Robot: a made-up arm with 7 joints.
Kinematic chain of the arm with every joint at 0, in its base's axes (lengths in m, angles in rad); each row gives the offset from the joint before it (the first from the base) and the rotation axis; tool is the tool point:
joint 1: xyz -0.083 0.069 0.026 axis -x
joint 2: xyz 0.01 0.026 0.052 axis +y
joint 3: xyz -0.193 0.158 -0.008 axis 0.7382 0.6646 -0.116
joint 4: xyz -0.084 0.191 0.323 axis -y
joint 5: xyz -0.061 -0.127 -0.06 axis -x
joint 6: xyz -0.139 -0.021 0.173 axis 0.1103 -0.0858 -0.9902
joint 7: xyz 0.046 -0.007 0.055 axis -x
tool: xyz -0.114 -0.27 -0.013
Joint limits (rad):
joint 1: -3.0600..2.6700
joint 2: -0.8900..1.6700
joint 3: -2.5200..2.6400
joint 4: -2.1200..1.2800
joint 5: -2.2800..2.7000
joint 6: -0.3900..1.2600
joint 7: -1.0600..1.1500
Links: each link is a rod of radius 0.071 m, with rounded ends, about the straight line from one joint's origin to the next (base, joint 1, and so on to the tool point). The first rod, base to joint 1, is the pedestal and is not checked.
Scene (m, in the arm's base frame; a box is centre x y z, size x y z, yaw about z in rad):
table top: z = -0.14
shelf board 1: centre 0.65 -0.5 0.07 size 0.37 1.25 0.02 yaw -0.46
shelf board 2: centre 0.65 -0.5 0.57 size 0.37 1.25 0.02 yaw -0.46
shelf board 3: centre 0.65 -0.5 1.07 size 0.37 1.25 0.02 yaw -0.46
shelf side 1: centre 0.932 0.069 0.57 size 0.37 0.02 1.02 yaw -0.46
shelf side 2: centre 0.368 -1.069 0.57 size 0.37 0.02 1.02 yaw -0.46
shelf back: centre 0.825 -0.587 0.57 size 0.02 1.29 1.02 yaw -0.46
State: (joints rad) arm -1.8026 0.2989 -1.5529 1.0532 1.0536 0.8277 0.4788
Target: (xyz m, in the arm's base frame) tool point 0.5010 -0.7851 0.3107
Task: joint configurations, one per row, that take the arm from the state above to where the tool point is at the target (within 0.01 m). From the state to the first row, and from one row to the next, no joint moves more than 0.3 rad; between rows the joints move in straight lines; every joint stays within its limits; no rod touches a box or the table.
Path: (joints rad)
1: -1.7030 0.5731 -1.2804 0.9817 0.9101 0.7419 0.3742
2: -1.6035 0.8473 -1.0078 0.9101 0.7666 0.6560 0.2696
3: -1.5039 1.1216 -0.7353 0.8386 0.6231 0.5702 0.1650
4: -1.4044 1.3958 -0.4627 0.7670 0.4795 0.4843 0.0604
5: -1.3048 1.6700 -0.1902 0.6955 0.3360 0.3985 -0.0442
6: -1.4554 1.6700 -0.2282 0.4775 0.4577 0.4164 0.1851
7: -1.6059 1.6700 -0.2663 0.2596 0.5794 0.4343 0.4144
8: -1.7565 1.6700 -0.3044 0.0416 0.7010 0.4523 0.6436

